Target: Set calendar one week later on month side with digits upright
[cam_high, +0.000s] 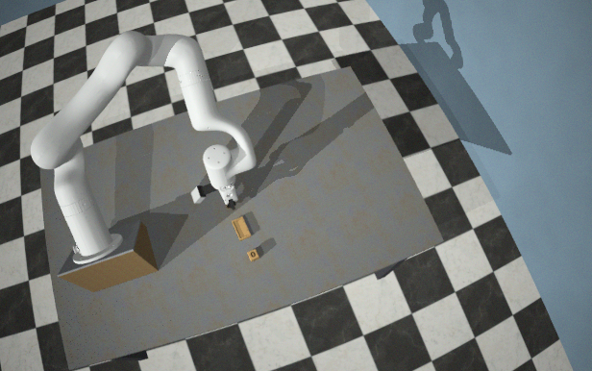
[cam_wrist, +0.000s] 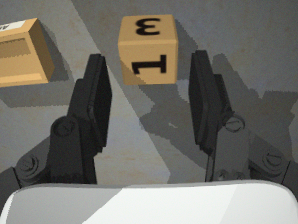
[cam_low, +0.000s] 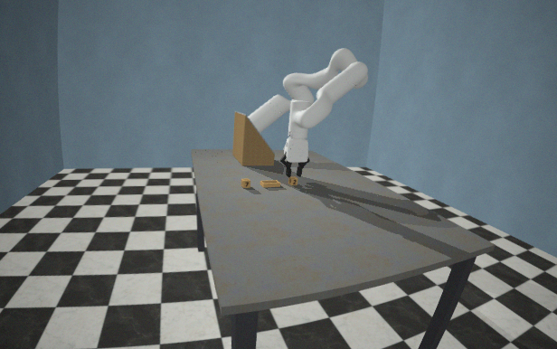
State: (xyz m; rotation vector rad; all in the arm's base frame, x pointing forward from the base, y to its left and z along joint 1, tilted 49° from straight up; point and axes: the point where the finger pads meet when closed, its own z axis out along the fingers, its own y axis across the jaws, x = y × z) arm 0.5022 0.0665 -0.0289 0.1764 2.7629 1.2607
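Right now the tray is 1 cm behind my hand, 11 cm to the right of it and 5 cm below it.
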